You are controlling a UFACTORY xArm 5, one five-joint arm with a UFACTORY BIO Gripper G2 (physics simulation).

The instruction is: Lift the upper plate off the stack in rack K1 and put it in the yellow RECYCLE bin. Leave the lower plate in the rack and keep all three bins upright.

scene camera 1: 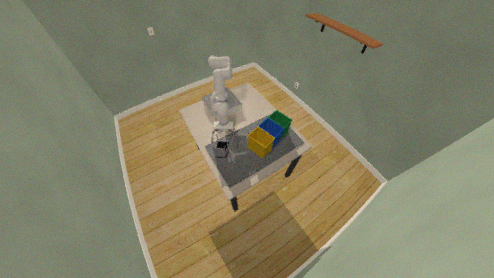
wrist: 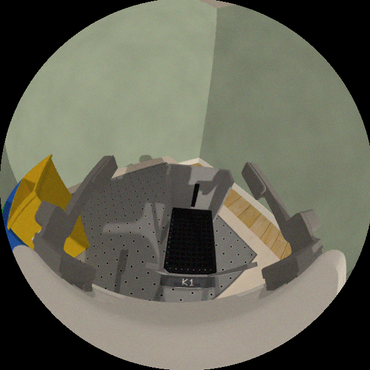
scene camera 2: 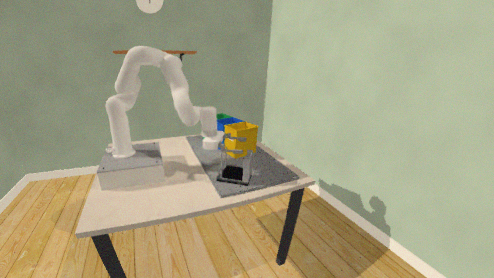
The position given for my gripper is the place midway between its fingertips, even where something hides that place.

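Note:
I see my gripper (wrist: 180, 162), and I also see a black plate (wrist: 190, 249). A yellow recycle bin (scene camera 2: 243, 129) is in view as well, and I see the yellow recycle bin (wrist: 42, 183) there too.

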